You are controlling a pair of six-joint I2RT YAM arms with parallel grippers.
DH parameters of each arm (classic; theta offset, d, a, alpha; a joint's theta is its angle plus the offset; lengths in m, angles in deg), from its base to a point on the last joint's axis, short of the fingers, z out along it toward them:
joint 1: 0 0.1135 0.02 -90
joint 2: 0 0 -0.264 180
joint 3: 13.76 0 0.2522 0
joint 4: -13.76 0 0.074 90
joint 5: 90 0 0 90
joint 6: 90 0.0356 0 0
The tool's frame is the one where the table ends.
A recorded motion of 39 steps. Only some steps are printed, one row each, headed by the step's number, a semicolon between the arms.
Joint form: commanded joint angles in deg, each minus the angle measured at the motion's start. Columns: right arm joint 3, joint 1, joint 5, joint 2, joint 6, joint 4; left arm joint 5, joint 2, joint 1, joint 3, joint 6, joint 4.
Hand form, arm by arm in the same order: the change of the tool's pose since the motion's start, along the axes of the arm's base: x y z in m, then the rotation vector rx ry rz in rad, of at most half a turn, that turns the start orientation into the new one. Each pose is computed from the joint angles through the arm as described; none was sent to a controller.
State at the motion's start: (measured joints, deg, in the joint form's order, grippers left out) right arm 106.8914 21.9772 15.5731 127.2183 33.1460 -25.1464; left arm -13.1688 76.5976 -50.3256 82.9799 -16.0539 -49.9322
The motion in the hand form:
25: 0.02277 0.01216 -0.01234 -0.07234 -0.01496 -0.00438; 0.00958 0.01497 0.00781 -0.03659 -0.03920 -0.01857
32: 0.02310 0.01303 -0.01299 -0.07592 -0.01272 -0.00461; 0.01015 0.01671 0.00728 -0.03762 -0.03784 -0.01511
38: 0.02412 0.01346 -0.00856 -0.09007 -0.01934 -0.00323; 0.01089 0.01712 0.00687 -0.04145 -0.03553 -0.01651
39: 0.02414 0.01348 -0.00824 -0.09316 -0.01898 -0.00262; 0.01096 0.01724 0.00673 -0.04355 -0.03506 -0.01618
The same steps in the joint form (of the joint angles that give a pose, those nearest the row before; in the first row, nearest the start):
25: 9.30 0.52 3.51 7.24 -2.48 -2.10; 3.65 -1.72 4.07 -0.58 3.69 2.65
32: 9.66 0.60 3.68 7.50 -2.50 -2.38; 3.85 -1.92 4.44 -0.85 3.73 2.71
38: 10.85 0.64 4.28 7.66 -3.21 -3.14; 4.25 -1.93 4.67 -0.97 3.74 2.89
39: 10.97 0.65 4.38 7.68 -3.34 -3.28; 4.33 -1.97 4.71 -1.06 3.67 2.99

